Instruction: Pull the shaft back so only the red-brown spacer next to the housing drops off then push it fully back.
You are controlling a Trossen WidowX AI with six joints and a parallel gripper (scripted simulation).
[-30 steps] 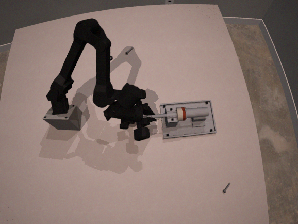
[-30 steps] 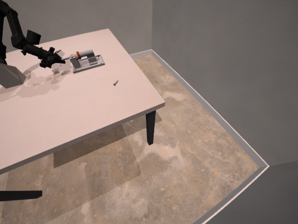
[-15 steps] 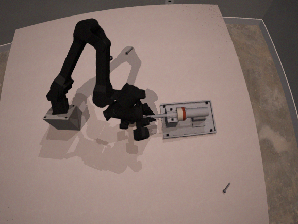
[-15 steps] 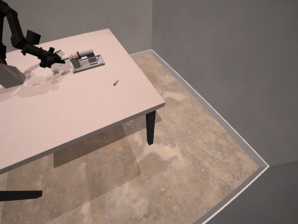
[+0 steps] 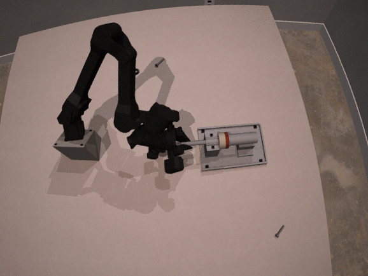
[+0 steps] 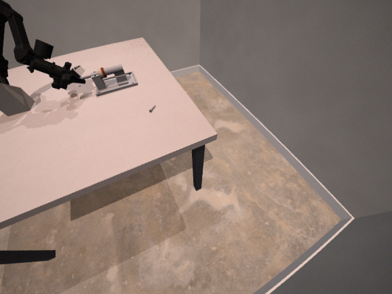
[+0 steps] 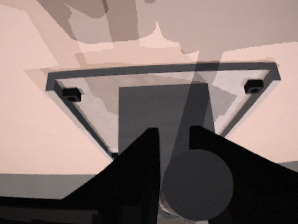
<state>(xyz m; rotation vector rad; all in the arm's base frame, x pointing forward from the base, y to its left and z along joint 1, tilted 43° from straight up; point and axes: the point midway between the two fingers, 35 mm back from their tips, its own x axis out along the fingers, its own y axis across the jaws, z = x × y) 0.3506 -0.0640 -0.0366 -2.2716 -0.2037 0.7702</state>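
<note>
Now: hand 6 cm short of the grey shaft. From my hand the other things lie so: red-brown spacer: 13 cm ahead, 1 cm to the right; blue screwdriver: 16 cm behind, 22 cm to the left, 7 cm below; cream spacer: 11 cm ahead, 1 cm to the right.
</note>
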